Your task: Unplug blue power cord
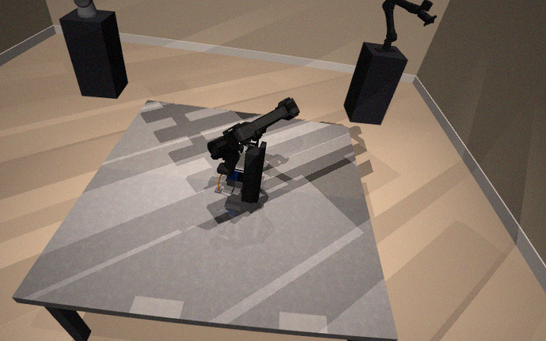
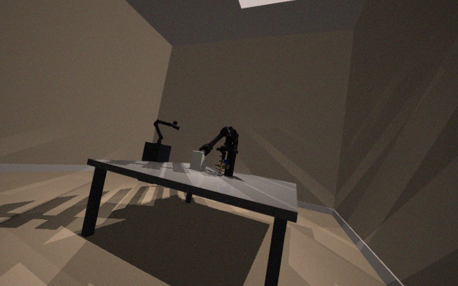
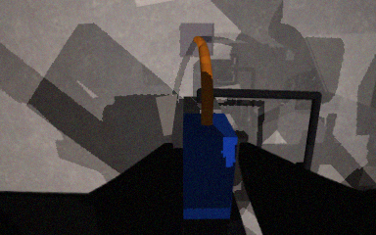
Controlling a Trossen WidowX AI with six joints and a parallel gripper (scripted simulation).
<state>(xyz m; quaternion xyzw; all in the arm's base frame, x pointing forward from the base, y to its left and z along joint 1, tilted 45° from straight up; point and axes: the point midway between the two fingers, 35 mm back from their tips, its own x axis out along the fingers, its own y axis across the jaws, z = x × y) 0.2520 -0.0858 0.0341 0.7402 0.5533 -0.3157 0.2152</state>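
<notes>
Right now my gripper tip is 30 mm to the right of the blue plug. The rest, counted from my gripper tip: black power strip: 20 mm ahead, 100 mm to the left, 10 mm above.
</notes>
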